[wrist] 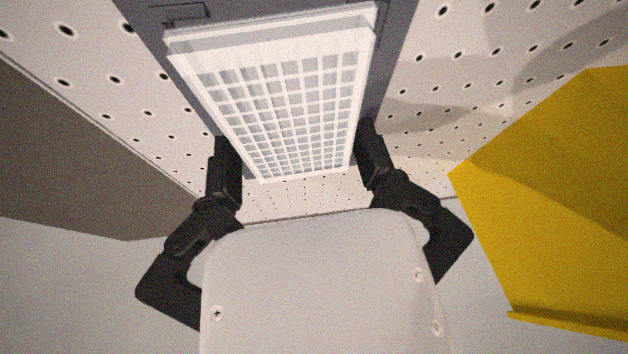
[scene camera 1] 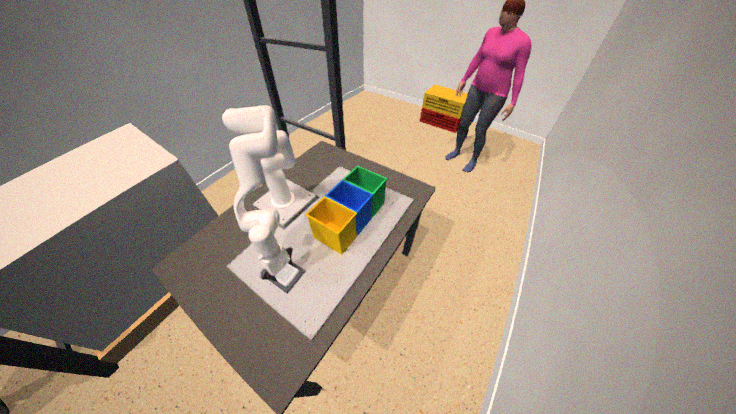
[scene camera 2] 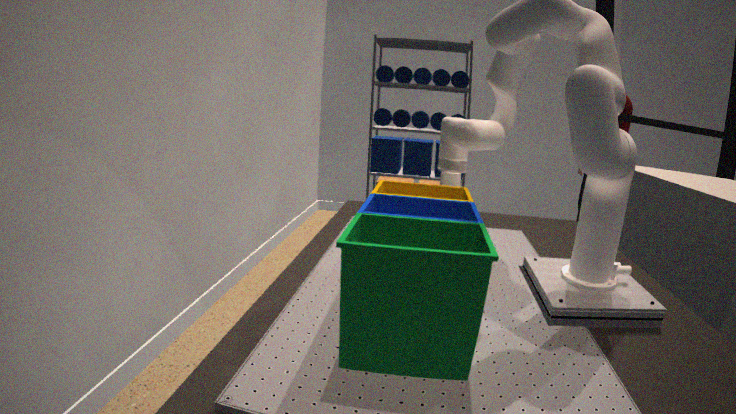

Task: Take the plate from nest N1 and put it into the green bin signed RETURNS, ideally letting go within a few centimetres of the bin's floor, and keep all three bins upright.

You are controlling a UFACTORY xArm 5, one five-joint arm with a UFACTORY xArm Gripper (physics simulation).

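Note:
The white plate point(scene camera 1: 288, 274) point(wrist: 290, 100), with a grid of square wells, lies in the dark grey nest point(scene camera 1: 288, 289) point(wrist: 395, 45). My gripper point(scene camera 1: 277, 262) point(wrist: 296, 139) is open. In the wrist view its two black fingers stand on either side of the plate's end nearer the gripper body, one to the left and one to the right. The green bin point(scene camera 1: 378, 193) point(scene camera 2: 411, 314) stands upright at the far end of the row of bins. Its floor and its sign are hidden. The nest's label cannot be read.
The blue bin point(scene camera 1: 363, 213) point(scene camera 2: 422, 207) and the yellow bin point(scene camera 1: 331, 234) point(scene camera 2: 424, 190) point(wrist: 540, 215) stand upright in line with the green one. The yellow bin is nearest my gripper. The perforated board point(scene camera 1: 313, 314) point(scene camera 2: 288, 350) lies on the brown table point(scene camera 1: 226, 314).

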